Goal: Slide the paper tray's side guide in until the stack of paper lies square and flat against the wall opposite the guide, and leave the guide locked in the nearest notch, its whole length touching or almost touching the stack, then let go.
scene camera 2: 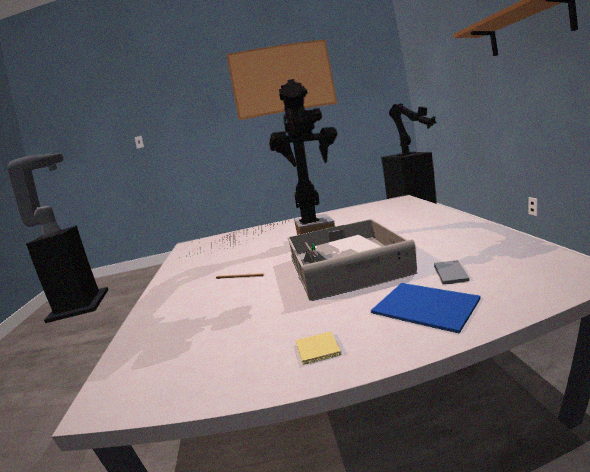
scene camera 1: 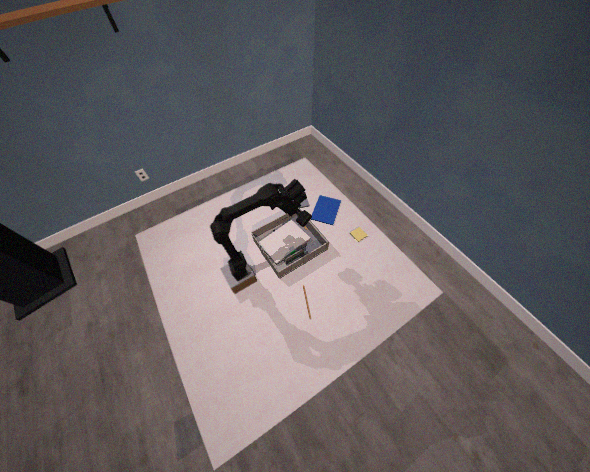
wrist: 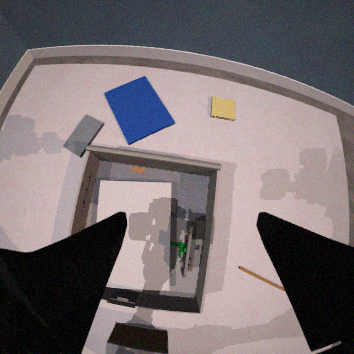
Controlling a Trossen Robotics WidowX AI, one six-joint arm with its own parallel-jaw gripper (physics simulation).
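Pixels of known places: gripper, fingertip midpoint: (scene camera 2: pixel 310 164) (scene camera 1: pixel 301 215) (wrist: pixel 192 219); arm's base, link origin: (scene camera 2: pixel 309 220) (scene camera 1: pixel 239 273).
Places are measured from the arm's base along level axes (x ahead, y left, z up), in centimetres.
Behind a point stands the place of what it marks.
Note:
The grey paper tray (scene camera 1: pixel 305 259) {z -4.3, x 32.4, y -15.0 cm} (scene camera 2: pixel 360 275) {z -4.6, x 50.0, y -3.4 cm} (wrist: pixel 213 210) {z 0.0, x 37.3, y -15.5 cm} stands on the table. The white paper stack (scene camera 1: pixel 282 237) {z -4.2, x 32.1, y 4.5 cm} (scene camera 2: pixel 357 243) {z -4.2, x 27.6, y 6.8 cm} (wrist: pixel 135 200) {z -4.2, x 39.7, y 1.7 cm} lies inside; in the wrist view a strip of tray floor shows between it and the left wall. The side guide (scene camera 1: pixel 296 256) {z -4.4, x 30.0, y -10.3 cm} (scene camera 2: pixel 312 255) {z -1.4, x 34.8, y -10.9 cm} (wrist: pixel 187 255) {z -0.4, x 28.0, y -10.0 cm}, with a green lever (wrist: pixel 180 248) {z -0.2, x 29.6, y -8.5 cm}, stands upright right of the stack in the wrist view, with a gap between its plate and the paper. Whether it sits in a notch cannot be told. My gripper (scene camera 1: pixel 303 212) {z 24.4, x 36.3, y -7.2 cm} (scene camera 2: pixel 310 163) {z 24.4, x 36.3, y -7.2 cm} (wrist: pixel 192 219) {z 24.4, x 36.3, y -7.2 cm} is open and empty, above the tray. Its fingers hide part of the left wall.
A blue book (scene camera 1: pixel 326 210) {z -7.5, x 67.6, y 3.3 cm} (scene camera 2: pixel 427 306) {z -7.5, x 69.5, y 3.5 cm} (wrist: pixel 139 110) {z -7.5, x 66.4, y 3.1 cm}, a yellow note pad (scene camera 1: pixel 358 234) {z -7.3, x 68.6, y -22.7 cm} (scene camera 2: pixel 318 347) {z -7.3, x 69.8, y -22.7 cm} (wrist: pixel 223 108) {z -7.3, x 68.4, y -22.7 cm} and a grey flat block (scene camera 2: pixel 451 271) {z -7.3, x 59.4, y 19.1 cm} (wrist: pixel 84 135) {z -7.3, x 58.0, y 18.8 cm} lie beyond the tray. A pencil (scene camera 1: pixel 307 302) {z -7.5, x 17.7, y -32.7 cm} (scene camera 2: pixel 240 276) {z -7.9, x 18.6, y -31.7 cm} (wrist: pixel 260 278) {z -7.6, x 18.5, y -30.8 cm} lies beside it.

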